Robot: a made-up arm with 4 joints. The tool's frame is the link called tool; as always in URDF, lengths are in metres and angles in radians. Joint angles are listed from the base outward.
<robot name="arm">
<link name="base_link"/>
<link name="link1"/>
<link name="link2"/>
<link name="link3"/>
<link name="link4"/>
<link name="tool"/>
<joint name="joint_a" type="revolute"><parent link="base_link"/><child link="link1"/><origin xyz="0.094 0.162 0.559" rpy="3.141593 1.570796 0"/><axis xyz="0 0 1"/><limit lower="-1.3" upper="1.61"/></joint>
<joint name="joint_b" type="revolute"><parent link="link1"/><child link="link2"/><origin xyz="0.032 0.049 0.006" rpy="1.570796 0 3.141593"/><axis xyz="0 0 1"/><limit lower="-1.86" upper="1.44"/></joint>
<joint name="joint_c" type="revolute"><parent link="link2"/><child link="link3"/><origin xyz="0.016 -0.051 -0.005" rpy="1.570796 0 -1.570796"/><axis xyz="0 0 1"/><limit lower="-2.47" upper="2.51"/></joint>
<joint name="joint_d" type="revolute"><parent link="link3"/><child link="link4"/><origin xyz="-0.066 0.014 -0.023" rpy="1.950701 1.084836 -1.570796"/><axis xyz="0 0 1"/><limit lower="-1.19" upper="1.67"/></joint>
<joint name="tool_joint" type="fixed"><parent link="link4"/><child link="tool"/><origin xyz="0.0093 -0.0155 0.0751" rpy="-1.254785 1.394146 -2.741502"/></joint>
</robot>
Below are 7 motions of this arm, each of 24 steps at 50 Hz.
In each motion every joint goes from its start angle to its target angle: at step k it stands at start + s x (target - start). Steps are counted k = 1, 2, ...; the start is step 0. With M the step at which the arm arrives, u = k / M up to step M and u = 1 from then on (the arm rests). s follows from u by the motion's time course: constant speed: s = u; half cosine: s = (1 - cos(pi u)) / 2; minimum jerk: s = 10 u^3 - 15 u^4 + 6 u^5.
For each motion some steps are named. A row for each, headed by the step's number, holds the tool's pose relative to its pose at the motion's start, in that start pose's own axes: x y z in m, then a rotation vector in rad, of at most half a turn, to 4 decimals.
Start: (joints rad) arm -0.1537 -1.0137 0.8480 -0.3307
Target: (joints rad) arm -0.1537 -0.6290 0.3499 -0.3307
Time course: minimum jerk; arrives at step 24
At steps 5, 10, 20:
5: 0.0000 -0.0031 0.0047 0.0027 0.0291 0.0282
10: 0.0026 -0.0173 0.0244 0.0071 0.1527 0.1555
20: 0.0212 -0.0466 0.0621 -0.0265 0.3983 0.4544

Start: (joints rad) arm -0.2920 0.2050 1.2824 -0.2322
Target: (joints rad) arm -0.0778 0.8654 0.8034 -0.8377
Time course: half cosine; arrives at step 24
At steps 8, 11, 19, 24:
8: 0.0023 -0.0216 0.0207 0.2085 0.1481 0.1635
11: 0.0083 -0.0384 0.0341 0.3466 0.2742 0.2814
19: 0.0387 -0.0767 0.0593 0.6219 0.6484 0.5556
24: 0.0481 -0.0835 0.0633 0.6678 0.7428 0.6113

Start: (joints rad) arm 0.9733 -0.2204 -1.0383 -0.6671
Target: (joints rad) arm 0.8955 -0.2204 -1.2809 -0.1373
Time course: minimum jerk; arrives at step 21
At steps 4, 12, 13, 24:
4: 0.0003 0.0000 0.0017 -0.0302 0.0085 0.0039
12: 0.0048 0.0003 0.0203 -0.3754 0.0997 0.0747
13: 0.0056 0.0003 0.0228 -0.4244 0.1115 0.0887
24: 0.0086 0.0002 0.0311 -0.5925 0.1494 0.1439

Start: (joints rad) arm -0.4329 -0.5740 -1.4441 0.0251
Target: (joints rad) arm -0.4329 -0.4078 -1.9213 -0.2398
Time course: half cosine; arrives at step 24
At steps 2, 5, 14, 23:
2: 0.0001 -0.0004 0.0010 -0.0006 0.0067 0.0035
5: 0.0009 -0.0021 0.0058 -0.0034 0.0409 0.0205
14: 0.0099 -0.0078 0.0363 -0.0221 0.2634 0.0961
23: 0.0204 -0.0069 0.0571 -0.0366 0.4290 0.1191

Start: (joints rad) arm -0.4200 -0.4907 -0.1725 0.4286
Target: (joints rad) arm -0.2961 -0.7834 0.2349 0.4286
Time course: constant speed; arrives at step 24
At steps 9, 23, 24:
9: 0.0032 0.0256 -0.0011 0.0290 0.0043 -0.2098
23: 0.0191 0.0640 -0.0036 0.0460 0.0007 -0.5448
24: 0.0207 0.0666 -0.0039 0.0459 -0.0001 -0.5690

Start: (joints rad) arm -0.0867 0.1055 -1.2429 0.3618
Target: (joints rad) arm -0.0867 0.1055 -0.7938 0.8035
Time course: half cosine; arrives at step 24
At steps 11, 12, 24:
11: -0.0009 0.0245 -0.0178 -0.1466 -0.1299 -0.1534
12: -0.0005 0.0282 -0.0204 -0.1689 -0.1468 -0.1782
24: 0.0075 0.0564 -0.0394 -0.3408 -0.2513 -0.3815

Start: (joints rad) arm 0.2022 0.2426 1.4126 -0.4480
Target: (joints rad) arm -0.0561 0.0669 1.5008 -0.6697
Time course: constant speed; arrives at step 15
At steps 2, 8, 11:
2: 0.0004 0.0031 -0.0026 0.0283 -0.0122 -0.0436
8: 0.0026 0.0123 -0.0100 0.1106 -0.0524 -0.1716
11: 0.0041 0.0167 -0.0136 0.1501 -0.0745 -0.2339

